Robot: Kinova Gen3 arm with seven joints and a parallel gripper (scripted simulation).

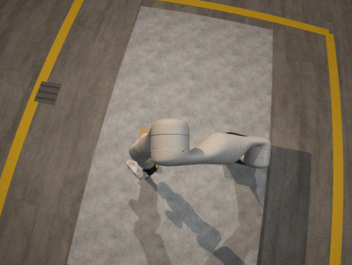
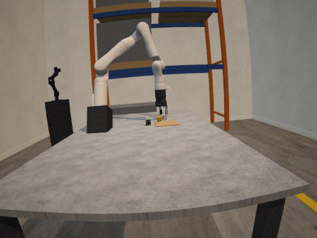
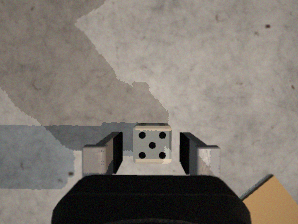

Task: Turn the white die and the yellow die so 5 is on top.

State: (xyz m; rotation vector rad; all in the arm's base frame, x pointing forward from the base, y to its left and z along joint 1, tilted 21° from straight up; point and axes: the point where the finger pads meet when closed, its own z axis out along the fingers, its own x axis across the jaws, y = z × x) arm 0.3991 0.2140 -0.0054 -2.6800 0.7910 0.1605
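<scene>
Right now my hand is 4 cm above the white die. The rest, counted from my hand: tan mat 16 cm to the right, 5 cm below, 1 cm ahead; then black die 17 cm to the right, 10 cm behind, 4 cm below; then yellow die 6 cm to the right, 4 cm below, 3 cm behind.
</scene>
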